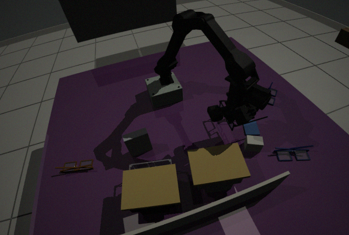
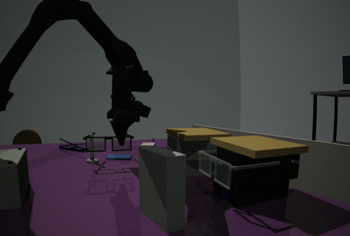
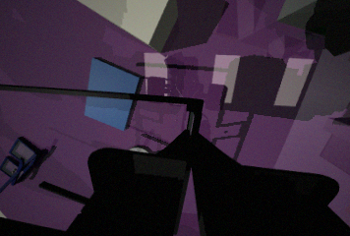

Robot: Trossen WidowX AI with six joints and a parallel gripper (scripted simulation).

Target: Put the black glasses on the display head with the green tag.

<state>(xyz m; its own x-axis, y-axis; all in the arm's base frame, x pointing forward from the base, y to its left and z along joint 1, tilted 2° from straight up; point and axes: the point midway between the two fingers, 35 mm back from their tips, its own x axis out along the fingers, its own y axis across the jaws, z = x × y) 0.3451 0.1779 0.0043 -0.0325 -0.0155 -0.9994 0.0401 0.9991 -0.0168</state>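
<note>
Now: the white block 100 mm ahead of my gripper tip, 60 mm to the left of it and 30 mm below it. Also, from my gripper tip: low wall (280 mm ahead, 240 mm to the right); round base (80 mm behind, 70 mm to the left, 30 mm below); blue card (100 mm to the left, 60 mm below, 10 mm ahead).
</note>
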